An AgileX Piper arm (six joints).
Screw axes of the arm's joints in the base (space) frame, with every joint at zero. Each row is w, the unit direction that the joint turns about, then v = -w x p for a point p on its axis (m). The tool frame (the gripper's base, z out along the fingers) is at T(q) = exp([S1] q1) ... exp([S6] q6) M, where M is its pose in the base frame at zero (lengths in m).
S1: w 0 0 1 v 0 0 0
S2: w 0 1 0 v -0.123 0 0
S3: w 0 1 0 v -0.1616 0 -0.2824
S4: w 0.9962 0 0.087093 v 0 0.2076 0
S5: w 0 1 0 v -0.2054 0 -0.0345
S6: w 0.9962 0 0.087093 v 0 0.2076 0
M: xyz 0.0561 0 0.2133 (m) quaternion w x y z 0.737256 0 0.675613 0
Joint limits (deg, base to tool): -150..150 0..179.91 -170..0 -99.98..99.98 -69.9..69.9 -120..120
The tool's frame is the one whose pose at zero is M.
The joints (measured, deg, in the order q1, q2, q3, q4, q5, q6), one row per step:
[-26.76 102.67 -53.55 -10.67 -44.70 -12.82]
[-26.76 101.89 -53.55 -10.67 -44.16 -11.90]
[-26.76 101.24 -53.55 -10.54 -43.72 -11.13]
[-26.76 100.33 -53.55 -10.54 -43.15 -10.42]
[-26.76 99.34 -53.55 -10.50 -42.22 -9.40]
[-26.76 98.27 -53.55 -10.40 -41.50 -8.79]
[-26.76 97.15 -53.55 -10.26 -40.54 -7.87]
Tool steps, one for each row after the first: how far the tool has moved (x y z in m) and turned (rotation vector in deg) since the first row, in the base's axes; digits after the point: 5 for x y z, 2 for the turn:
[-0.00138 0.00057 0.00438 0.69 -0.50 -0.07]
[-0.00261 0.00093 0.00806 1.36 -0.96 -0.21]
[-0.00433 0.00166 0.01322 1.81 -1.48 -0.28]
[-0.00631 0.00239 0.01832 2.66 -1.86 -0.42]
[-0.00854 0.00322 0.02425 3.06 -2.38 -0.57]
[-0.01100 0.00407 0.03008 3.85 -2.86 -0.77]

